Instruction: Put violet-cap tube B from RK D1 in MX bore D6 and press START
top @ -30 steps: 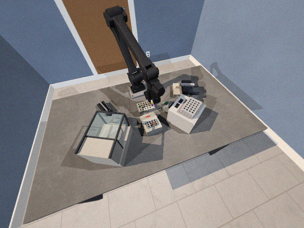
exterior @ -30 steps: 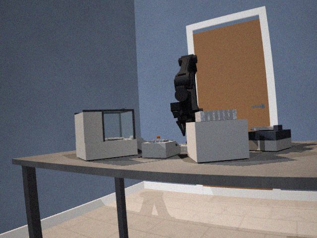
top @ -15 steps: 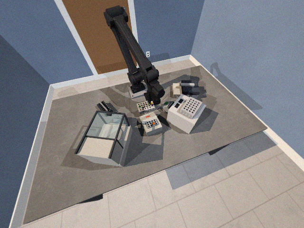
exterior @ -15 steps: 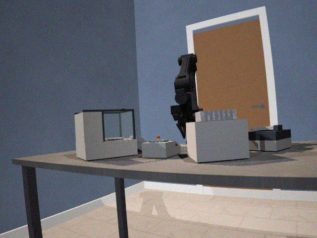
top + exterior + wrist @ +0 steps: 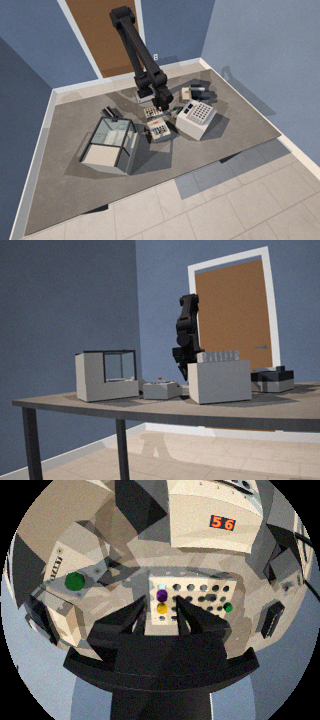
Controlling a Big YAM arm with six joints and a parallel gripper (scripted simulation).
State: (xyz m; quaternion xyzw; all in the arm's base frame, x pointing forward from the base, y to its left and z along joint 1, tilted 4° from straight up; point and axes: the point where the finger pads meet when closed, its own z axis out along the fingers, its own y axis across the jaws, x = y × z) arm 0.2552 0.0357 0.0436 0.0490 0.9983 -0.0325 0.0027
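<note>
My gripper is now 40 mm above the tube B. The rest, counted from my hand: green start key 40 mm ahead, 90 mm to the left, 10 mm above; yellow-capped tube 20 mm behind, 40 mm below; tube rack RK 30 mm behind, 50 mm to the right, 50 mm below.
</note>
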